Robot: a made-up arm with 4 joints. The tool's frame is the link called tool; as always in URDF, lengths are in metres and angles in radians. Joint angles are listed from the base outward.
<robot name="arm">
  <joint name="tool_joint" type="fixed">
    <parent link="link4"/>
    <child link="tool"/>
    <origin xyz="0.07 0.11 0.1" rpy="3.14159 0 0"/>
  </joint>
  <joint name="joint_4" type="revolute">
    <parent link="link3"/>
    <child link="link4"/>
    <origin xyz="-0.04 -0.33 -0.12" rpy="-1.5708 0 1.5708"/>
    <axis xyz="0 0 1"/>
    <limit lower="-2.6" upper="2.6"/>
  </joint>
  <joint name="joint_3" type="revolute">
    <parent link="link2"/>
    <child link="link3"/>
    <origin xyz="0.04 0.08 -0.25" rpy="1.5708 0 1.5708"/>
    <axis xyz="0 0 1"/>
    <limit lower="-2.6" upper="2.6"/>
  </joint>
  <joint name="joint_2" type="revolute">
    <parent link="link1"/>
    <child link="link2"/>
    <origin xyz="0.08 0.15 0.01" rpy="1.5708 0 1.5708"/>
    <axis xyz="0 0 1"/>
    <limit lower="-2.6" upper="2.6"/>
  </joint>
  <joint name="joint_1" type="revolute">
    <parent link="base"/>
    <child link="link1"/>
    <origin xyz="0 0 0.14"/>
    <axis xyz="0 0 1"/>
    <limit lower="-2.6" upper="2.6"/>
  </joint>
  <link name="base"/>
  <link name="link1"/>
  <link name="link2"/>
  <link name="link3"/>
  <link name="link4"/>
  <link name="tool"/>
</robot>
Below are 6 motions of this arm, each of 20 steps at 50 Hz.
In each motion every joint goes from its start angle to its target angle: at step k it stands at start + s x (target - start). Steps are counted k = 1, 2, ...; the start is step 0. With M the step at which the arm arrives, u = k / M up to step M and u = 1 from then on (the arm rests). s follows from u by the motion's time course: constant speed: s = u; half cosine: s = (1 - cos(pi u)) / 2; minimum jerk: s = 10 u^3 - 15 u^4 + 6 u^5.
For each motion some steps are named. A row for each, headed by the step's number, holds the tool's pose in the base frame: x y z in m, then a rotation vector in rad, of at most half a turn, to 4 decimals.
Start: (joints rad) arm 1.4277 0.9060 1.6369 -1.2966
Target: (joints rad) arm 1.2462 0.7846 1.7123 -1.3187
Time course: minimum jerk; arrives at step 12
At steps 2, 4, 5, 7, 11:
2: 0.0619 -0.3082 0.2994 -0.7225 -1.9051 -1.8833
4: 0.0505 -0.3068 0.3063 -0.7367 -1.9264 -1.8980
5: 0.0415 -0.3054 0.3117 -0.7485 -1.9434 -1.9090
7: 0.0214 -0.3012 0.3236 -0.7770 -1.9830 -1.9317
11: -0.0010 -0.2946 0.3367 -0.8122 -2.0288 -1.9534

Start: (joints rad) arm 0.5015 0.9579 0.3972 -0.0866
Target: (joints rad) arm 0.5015 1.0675 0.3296 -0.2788
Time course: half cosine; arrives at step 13
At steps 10, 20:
10: -0.4050 -0.1717 0.0160 1.0316 0.4470 0.8557
20: -0.4056 -0.1656 0.0151 1.0542 0.4280 0.8733

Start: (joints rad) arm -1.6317 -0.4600 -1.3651 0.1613
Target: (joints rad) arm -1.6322 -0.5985 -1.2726 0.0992
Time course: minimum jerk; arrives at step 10
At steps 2, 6, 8, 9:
2: -0.1222 0.0990 0.0426 -1.2691 -0.7730 -1.1626
6: -0.1274 0.1157 0.0662 -1.2853 -0.6315 -1.1076
8: -0.1288 0.1225 0.0763 -1.2911 -0.5728 -1.0848
9: -0.1290 0.1238 0.0782 -1.2921 -0.5617 -1.0805

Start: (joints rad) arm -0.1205 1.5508 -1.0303 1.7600
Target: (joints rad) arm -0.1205 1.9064 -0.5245 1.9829
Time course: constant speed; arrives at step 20
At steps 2, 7, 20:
2: -0.2404 0.5584 0.0305 1.9896 0.7206 -2.0819
7: -0.2989 0.5549 0.0691 1.9438 0.9879 -2.0201
20: -0.4407 0.4954 0.1447 1.7515 1.6083 -1.7516

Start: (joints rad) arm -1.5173 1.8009 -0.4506 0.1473
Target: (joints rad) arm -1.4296 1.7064 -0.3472 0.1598
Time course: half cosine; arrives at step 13
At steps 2, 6, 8, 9, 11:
2: 0.3341 0.3800 -0.0072 1.3529 -1.5729 -1.5128
6: 0.3072 0.3998 -0.0162 1.3595 -1.4903 -1.4780
8: 0.2896 0.4113 -0.0214 1.3627 -1.4391 -1.4560
9: 0.2815 0.4162 -0.0237 1.3639 -1.4161 -1.4461
11: 0.2693 0.4232 -0.0270 1.3655 -1.3820 -1.4314

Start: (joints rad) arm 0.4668 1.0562 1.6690 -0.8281
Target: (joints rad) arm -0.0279 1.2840 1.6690 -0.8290
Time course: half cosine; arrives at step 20
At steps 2, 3, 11, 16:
2: -0.1911 -0.2684 0.2037 1.2393 1.5460 1.7714
3: -0.1949 -0.2658 0.2016 1.2537 1.5302 1.7671
11: -0.2558 -0.2109 0.1647 1.4744 1.2359 1.6891
16: -0.2864 -0.1672 0.1415 1.5810 1.0381 1.6384

